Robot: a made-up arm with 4 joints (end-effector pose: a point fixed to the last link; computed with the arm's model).
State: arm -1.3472 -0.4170 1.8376 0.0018
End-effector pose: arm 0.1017 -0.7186 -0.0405 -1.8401 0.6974 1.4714
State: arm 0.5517 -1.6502 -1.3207 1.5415
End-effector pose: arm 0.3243 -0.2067 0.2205 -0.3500 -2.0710 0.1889
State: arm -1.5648 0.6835 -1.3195 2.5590
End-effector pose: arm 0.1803 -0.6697 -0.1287 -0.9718 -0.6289 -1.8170
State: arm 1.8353 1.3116 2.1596 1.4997
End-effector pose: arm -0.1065 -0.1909 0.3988 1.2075 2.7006 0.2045
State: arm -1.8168 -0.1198 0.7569 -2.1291
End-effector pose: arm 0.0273 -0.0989 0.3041 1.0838 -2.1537 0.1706
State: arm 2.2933 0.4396 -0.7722 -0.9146
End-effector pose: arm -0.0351 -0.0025 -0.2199 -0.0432 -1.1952 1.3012
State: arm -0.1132 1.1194 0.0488 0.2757
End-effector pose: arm 0.2082 0.0298 0.1980 1.0515 -0.1467 -0.2071
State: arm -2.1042 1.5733 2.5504 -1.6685
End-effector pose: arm 0.1119 -0.2807 0.3042 1.2324 -2.2575 -0.2728
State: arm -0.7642 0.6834 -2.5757 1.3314
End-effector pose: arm 0.3493 -0.5275 -0.1298 -1.5126 -0.0498 2.6236
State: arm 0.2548 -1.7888 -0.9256 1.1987
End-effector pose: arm 0.4028 -0.3457 -0.0479 -0.8369 -1.3555 0.4272
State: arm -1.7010 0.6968 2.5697 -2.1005
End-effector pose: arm -0.0809 -0.2817 0.3191 2.2163 -1.5741 0.4487
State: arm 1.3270 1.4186 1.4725 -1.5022
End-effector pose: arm -0.1156 -0.1526 -0.2085 -0.0084 0.1752 -0.0533
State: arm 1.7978 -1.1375 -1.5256 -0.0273
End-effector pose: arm 0.1965 -0.0588 0.1865 0.2711 -1.7456 0.3506
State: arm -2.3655 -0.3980 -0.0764 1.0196
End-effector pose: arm -0.3579 -0.1719 -0.0922 0.0421 1.3335 0.3445
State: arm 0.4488 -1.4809 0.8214 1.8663
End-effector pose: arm 0.4081 -0.4387 -0.0287 -1.9768 -1.0639 1.6948
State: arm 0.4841 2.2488 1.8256 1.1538
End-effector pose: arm 0.2468 -0.1928 0.3554 0.4475 -1.6110 -0.1557
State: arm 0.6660 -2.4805 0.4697 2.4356
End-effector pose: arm 0.3216 -0.6133 -0.0268 -1.9785 -0.2998 2.4169
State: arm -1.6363 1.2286 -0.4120 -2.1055
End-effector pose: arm 0.3621 -0.4615 0.2825 -1.9867 -1.8197 -0.4748
